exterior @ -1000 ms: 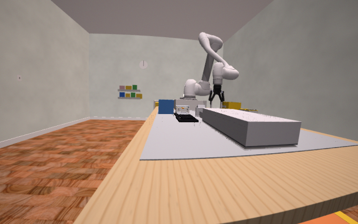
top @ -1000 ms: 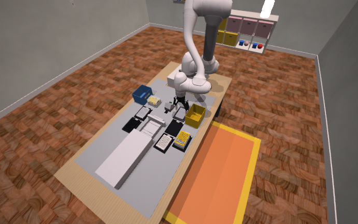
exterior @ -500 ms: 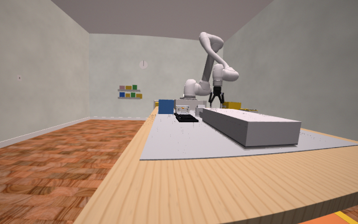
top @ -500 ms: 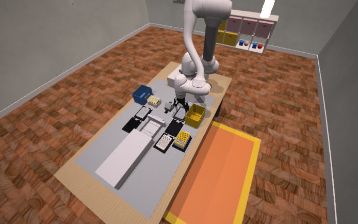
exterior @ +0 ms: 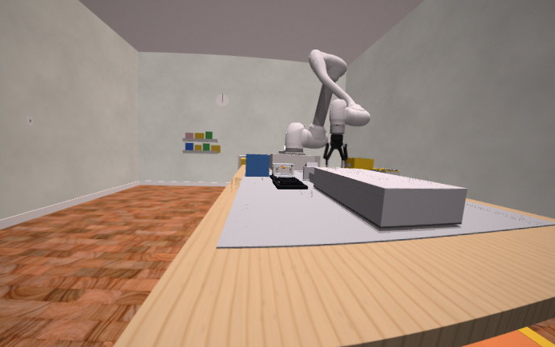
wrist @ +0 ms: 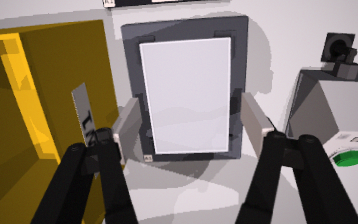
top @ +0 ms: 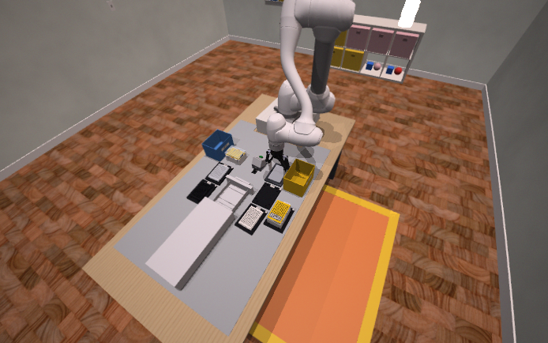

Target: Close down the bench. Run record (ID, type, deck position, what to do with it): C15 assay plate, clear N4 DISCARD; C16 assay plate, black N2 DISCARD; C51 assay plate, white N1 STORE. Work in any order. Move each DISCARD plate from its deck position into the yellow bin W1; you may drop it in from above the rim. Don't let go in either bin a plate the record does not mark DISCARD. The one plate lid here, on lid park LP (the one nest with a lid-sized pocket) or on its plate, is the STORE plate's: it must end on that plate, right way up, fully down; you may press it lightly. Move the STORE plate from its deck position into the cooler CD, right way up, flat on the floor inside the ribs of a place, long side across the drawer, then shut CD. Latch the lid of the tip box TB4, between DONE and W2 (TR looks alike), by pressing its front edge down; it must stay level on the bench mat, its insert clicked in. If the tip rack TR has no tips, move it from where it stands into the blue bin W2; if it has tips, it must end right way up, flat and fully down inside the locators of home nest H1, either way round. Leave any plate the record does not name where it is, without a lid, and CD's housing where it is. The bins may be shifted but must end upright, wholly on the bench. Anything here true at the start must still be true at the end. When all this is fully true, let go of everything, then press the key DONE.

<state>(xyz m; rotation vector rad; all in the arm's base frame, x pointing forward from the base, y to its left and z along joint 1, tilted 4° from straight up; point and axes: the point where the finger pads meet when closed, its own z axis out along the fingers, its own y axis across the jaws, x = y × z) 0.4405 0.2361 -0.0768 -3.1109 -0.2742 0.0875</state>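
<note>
My hand is 40 mm above the plate lid. Round my hand: grey lid park: 50 mm below; then yellow bin W1: 30 mm behind, 150 mm to the left, 20 mm below; then done key: 20 mm behind, 150 mm to the right, 10 mm above.
</note>
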